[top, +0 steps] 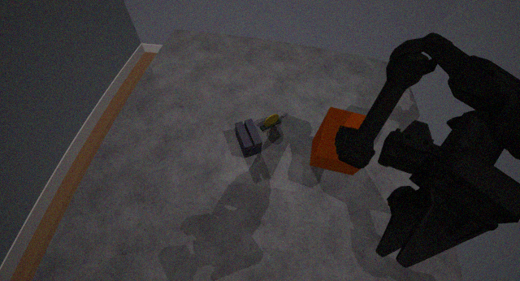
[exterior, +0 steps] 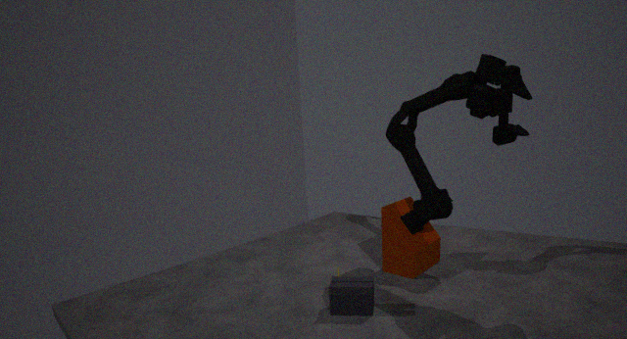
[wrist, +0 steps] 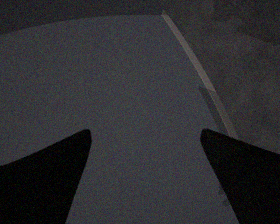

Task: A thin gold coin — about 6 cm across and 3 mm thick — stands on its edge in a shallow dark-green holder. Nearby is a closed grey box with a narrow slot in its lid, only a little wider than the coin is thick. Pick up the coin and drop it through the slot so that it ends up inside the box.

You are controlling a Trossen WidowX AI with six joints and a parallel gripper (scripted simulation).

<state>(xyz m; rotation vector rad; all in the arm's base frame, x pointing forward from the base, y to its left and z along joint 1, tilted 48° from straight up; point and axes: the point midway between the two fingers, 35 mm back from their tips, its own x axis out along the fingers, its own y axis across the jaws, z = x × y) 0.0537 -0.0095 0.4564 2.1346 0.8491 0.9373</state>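
The gold coin is 440 mm to the right of my gripper tip, 410 mm below it and 170 mm ahead of it.
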